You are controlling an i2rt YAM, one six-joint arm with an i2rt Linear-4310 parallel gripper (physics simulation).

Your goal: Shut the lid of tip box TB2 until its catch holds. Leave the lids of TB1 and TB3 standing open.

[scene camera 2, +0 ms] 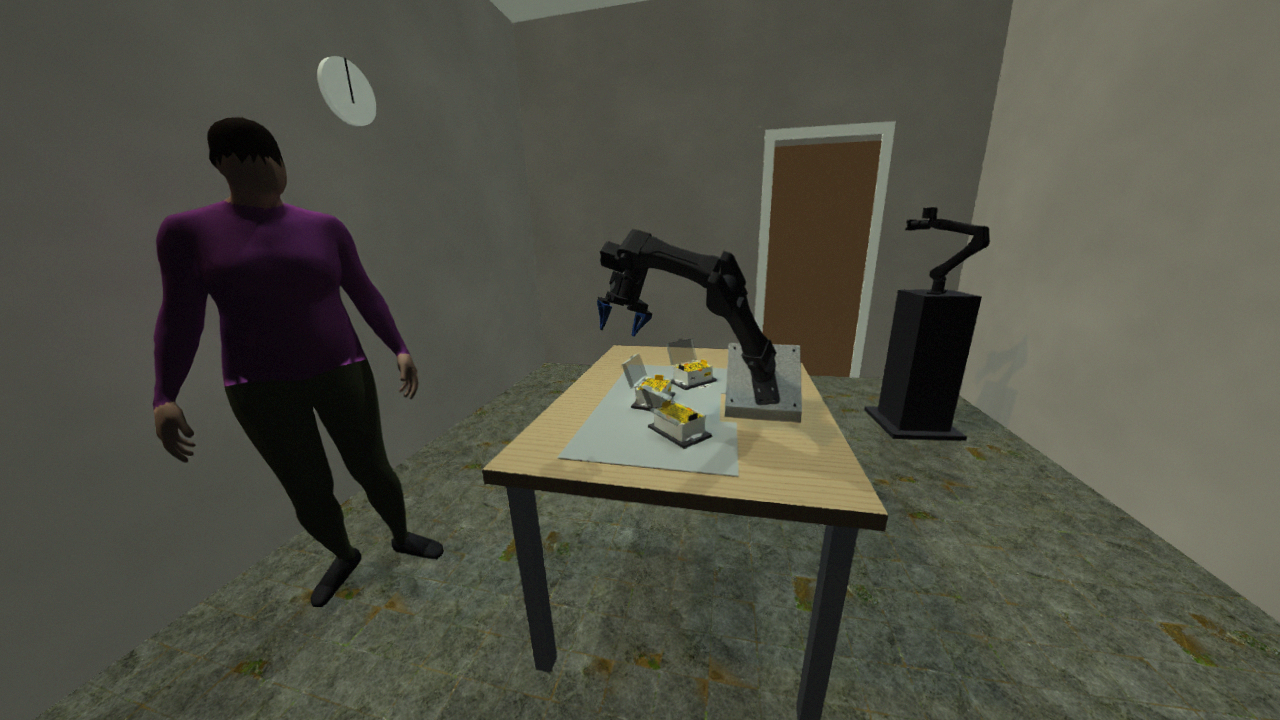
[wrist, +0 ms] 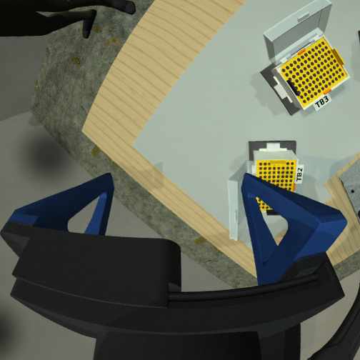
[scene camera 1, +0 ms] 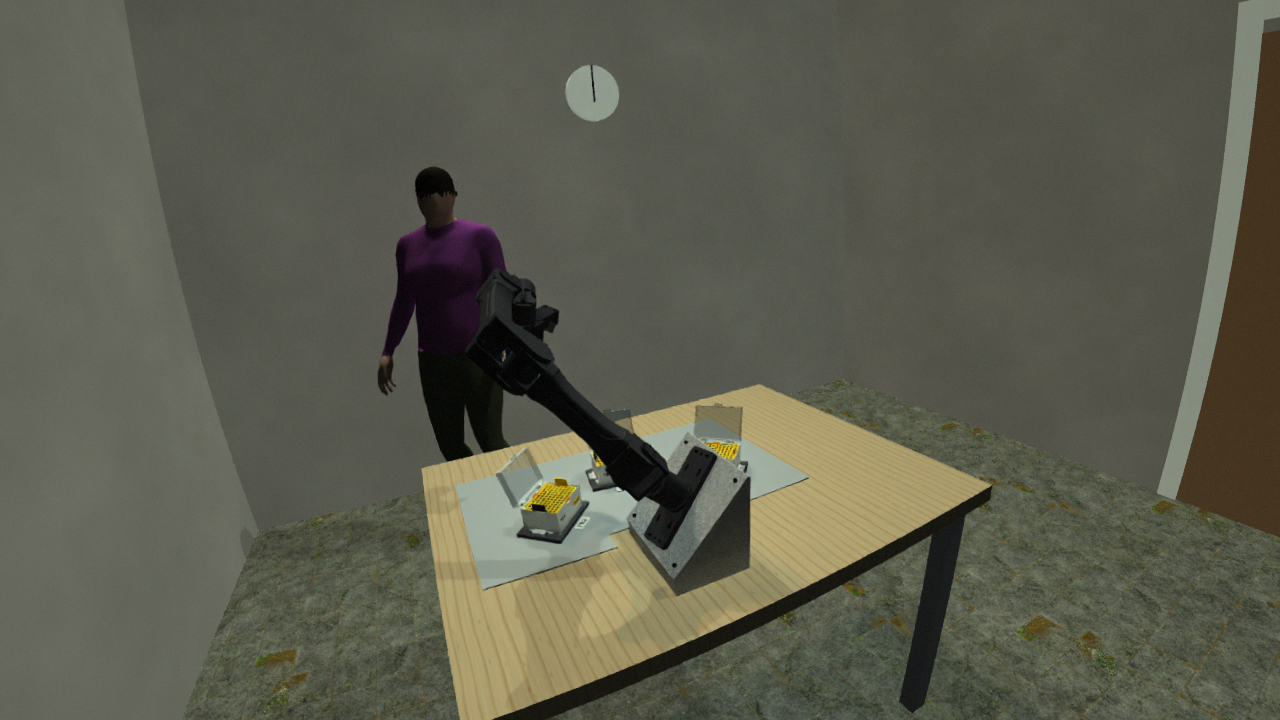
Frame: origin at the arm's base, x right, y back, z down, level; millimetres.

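Seen in the pictures: gripper, fingertip midpoint: (scene camera 2: 617, 332); arm's base, link origin: (scene camera 2: 762, 374) (scene camera 1: 682, 497).
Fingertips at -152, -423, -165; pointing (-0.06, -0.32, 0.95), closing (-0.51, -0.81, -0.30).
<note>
Offsets run from my fingertips to a thing's top centre, as dx, dy, dz. "pt": to the spot under its first point. Level surfaces: height alone.
Tip box TB2 (scene camera 1: 549, 501) (scene camera 2: 680, 422) (wrist: 276, 170), a white box with yellow racks on a dark base, stands at the mat's left end in scene view 1. Its clear lid @(pt -78, +124, +184) (scene camera 1: 517, 480) (wrist: 233, 210) stands open. TB3 (scene camera 1: 597, 463) (scene camera 2: 651, 392) (wrist: 314, 72) is the middle box, partly behind the arm in scene view 1, its lid @(pt +212, +9, +178) (scene camera 2: 633, 369) (wrist: 297, 32) open. TB1 (scene camera 1: 723, 449) (scene camera 2: 692, 373) is farthest from TB2, its lid (scene camera 1: 718, 420) (scene camera 2: 681, 351) open. My gripper (scene camera 2: 619, 329) (wrist: 177, 180) is open and empty, high above the boxes; its fingertips are hidden in scene view 1.
A person in purple (scene camera 1: 452, 277) (scene camera 2: 264, 277) stands close beyond the table's far-left side in scene view 1. The mat @(dz +282) (scene camera 1: 487, 546) (scene camera 2: 608, 438) (wrist: 200, 125) lies on the wooden table @(dz +285) (scene camera 1: 850, 474). The arm's slanted grey mount (scene camera 1: 716, 537) stands beside it. Another arm stands on a black pedestal (scene camera 2: 930, 367).
</note>
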